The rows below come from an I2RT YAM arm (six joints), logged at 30 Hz.
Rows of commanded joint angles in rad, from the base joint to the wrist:
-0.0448 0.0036 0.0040 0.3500 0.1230 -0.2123
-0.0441 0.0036 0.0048 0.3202 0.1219 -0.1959
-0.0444 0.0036 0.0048 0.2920 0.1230 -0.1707
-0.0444 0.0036 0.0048 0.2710 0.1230 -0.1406
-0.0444 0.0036 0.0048 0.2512 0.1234 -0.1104
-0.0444 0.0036 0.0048 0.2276 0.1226 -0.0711
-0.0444 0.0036 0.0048 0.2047 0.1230 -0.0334
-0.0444 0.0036 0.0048 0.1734 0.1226 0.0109
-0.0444 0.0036 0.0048 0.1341 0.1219 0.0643
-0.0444 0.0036 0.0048 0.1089 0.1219 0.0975
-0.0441 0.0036 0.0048 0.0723 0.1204 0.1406
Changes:
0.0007 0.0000 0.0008 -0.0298 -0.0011 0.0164
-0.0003 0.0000 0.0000 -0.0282 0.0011 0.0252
0.0000 0.0000 0.0000 -0.0210 0.0000 0.0301
0.0000 0.0000 0.0000 -0.0198 0.0004 0.0302
0.0000 0.0000 0.0000 -0.0236 -0.0008 0.0393
0.0000 0.0000 0.0000 -0.0229 0.0004 0.0377
0.0000 0.0000 0.0000 -0.0313 -0.0004 0.0443
0.0000 0.0000 0.0000 -0.0393 -0.0007 0.0534
0.0000 0.0000 0.0000 -0.0252 0.0000 0.0332
0.0003 0.0000 0.0000 -0.0366 -0.0015 0.0431

